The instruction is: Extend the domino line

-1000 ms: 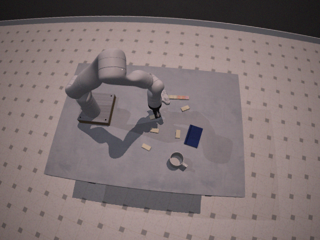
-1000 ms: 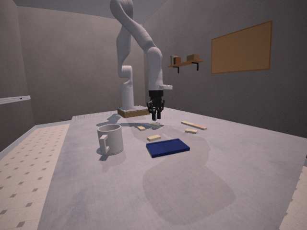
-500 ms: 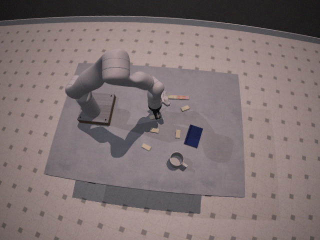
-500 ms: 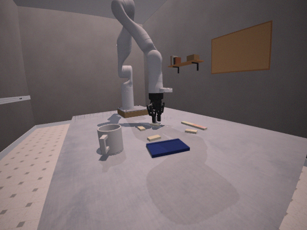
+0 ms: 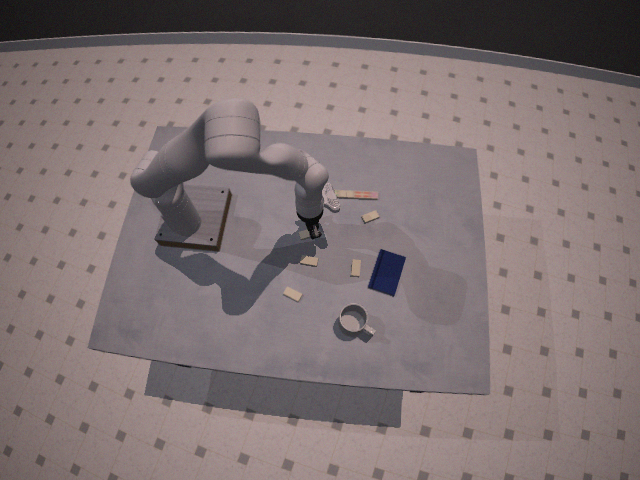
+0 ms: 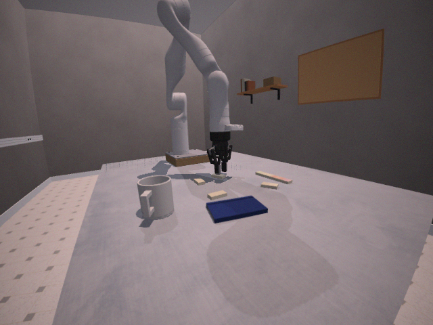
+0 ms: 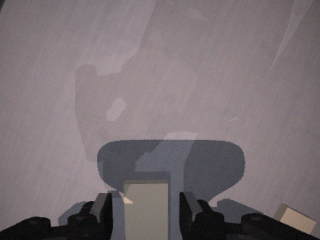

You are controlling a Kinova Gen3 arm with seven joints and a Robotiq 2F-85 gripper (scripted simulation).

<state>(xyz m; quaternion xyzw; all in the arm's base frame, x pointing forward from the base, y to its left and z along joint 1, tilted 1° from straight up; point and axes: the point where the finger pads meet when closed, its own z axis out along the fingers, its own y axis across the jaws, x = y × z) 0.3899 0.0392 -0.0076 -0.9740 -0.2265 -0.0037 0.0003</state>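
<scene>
Right now the cream domino is 3 cm below my hand, 1 cm to the right of it and 1 cm behind it.
</scene>
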